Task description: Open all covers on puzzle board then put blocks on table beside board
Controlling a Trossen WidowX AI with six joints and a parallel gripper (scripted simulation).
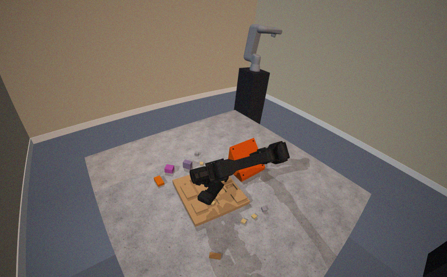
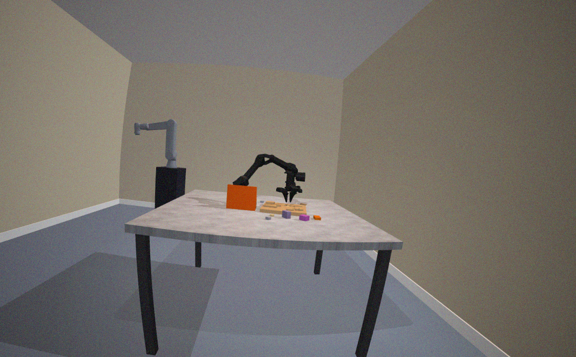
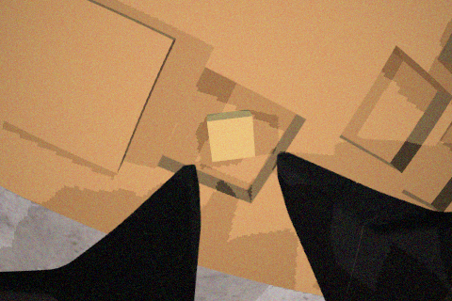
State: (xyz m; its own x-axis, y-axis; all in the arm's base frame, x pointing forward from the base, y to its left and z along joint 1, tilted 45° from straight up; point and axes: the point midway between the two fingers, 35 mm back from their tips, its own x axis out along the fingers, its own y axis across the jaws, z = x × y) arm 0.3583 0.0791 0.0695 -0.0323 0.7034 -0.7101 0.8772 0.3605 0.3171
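My gripper tip is now 5 cm to the left of the tan puzzle board, 3 cm above it and 2 cm past it. From my gripper tip the other things lie so: magenta block 32 cm to the right, 8 cm ahead, 3 cm below; purple block 30 cm to the right, 3 cm below, 2 cm behind; orange block 27 cm to the right, 17 cm ahead, 4 cm below.
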